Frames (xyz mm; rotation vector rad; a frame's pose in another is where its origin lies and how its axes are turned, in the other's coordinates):
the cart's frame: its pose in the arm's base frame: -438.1 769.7 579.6 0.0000 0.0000 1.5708
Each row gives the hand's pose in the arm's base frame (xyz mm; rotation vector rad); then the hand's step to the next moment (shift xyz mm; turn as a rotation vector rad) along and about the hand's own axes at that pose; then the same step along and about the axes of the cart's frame.
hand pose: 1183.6 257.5 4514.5 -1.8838 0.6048 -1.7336
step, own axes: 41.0 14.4 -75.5 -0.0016 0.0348 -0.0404
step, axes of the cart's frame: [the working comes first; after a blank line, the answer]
step, axes of the arm's base frame: -71.4 -42.0 27.0 -0.0399 -0.0286 -0.0209

-42.0 71.4 27.0 -0.0286 0.0399 -0.0209
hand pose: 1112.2 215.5 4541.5 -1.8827 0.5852 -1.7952
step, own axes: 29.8 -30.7 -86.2 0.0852 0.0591 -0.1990
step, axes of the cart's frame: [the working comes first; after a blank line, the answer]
step, axes of the arm's base frame: -85.0 2.8 45.1 -0.1933 -0.1071 0.0389

2.8 85.0 45.1 -0.1071 0.1933 0.0389
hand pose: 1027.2 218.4 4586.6 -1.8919 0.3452 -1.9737
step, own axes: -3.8 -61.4 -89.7 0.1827 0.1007 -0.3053
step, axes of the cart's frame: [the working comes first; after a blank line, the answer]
step, axes of the arm's base frame: -95.5 49.0 17.5 -0.2965 -0.1959 0.1022

49.0 95.5 17.5 -0.1959 0.2965 0.1022
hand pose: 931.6 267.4 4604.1 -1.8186 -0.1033 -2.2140
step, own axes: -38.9 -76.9 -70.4 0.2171 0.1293 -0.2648
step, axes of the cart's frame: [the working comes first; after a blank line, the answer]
step, axes of the arm's base frame: -79.8 64.3 -43.4 -0.2566 -0.2198 0.1406

64.3 79.8 -43.4 -0.2198 0.2566 0.1406
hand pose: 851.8 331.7 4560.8 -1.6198 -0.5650 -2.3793
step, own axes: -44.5 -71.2 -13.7 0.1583 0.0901 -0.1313
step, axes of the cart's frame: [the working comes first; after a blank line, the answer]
step, axes of the arm's base frame: -21.8 56.7 -59.5 -0.1364 -0.1304 0.1217

56.7 21.8 -59.5 -0.1304 0.1364 0.1217
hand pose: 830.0 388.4 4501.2 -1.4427 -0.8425 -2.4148
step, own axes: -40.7 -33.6 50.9 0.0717 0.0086 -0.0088
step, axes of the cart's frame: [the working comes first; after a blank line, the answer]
step, axes of the arm's base frame: 43.1 51.7 -29.0 -0.0386 -0.0040 0.0615

51.7 -43.1 -29.0 -0.0040 0.0386 0.0615
